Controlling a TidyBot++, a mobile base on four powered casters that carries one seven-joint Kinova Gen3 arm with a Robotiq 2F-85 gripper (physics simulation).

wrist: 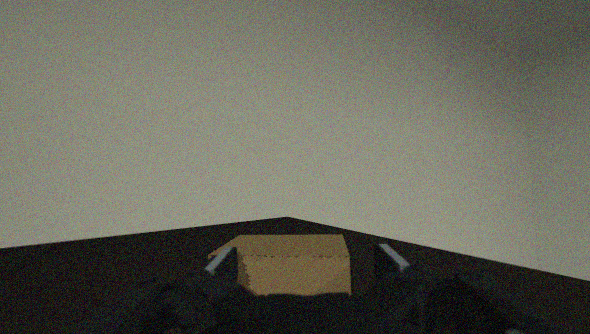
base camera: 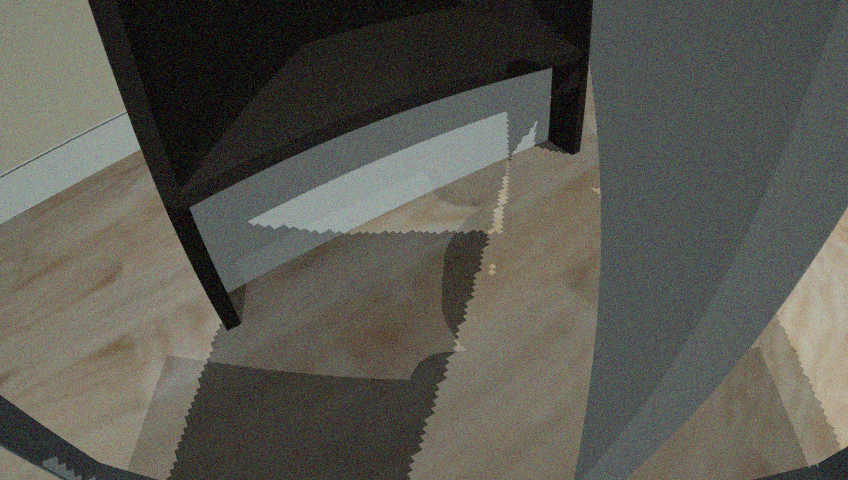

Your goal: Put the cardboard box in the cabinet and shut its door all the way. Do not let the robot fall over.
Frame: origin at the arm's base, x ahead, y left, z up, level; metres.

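Seen in the pictures: gripper, fingertip midpoint: [wrist: 305, 260].
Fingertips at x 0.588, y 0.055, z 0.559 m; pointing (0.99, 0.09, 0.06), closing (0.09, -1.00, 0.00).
Offsets run from my fingertips to a thing's top centre. "pt": to the spot under its first point. Level surfaces: height alone.
The cardboard box @(dx +0.027, dy +0.018, dz +0.004 m) [wrist: 301, 275] rests on a dark top @(dz -0.046 m) [wrist: 125, 255] in the wrist view, low in the middle. My gripper [wrist: 305, 260] is open. Its fingertips show on either side of the box, the left one overlapping the box's left end in the picture; whether they touch it I cannot tell. The lower edge of the box is hidden behind the dark gripper body. A dark piece of furniture on legs @(pt dx -0.234, dy +0.165, dz -0.732 m) [base camera: 152, 136] stands ahead in the base view, with a low dark shelf board @(dz -0.788 m) [base camera: 380, 65]; I cannot tell whether it is the cabinet. No cabinet door can be made out.
A large grey part of the robot's arm [base camera: 672, 178] blocks the right of the base view. A wall [base camera: 47, 71] [wrist: 280, 110] with a pale baseboard [base camera: 71, 166] stands behind the dark furniture. Wooden floor @(dz -0.956 m) [base camera: 523, 333] shows in front of its legs, with shadows across it.
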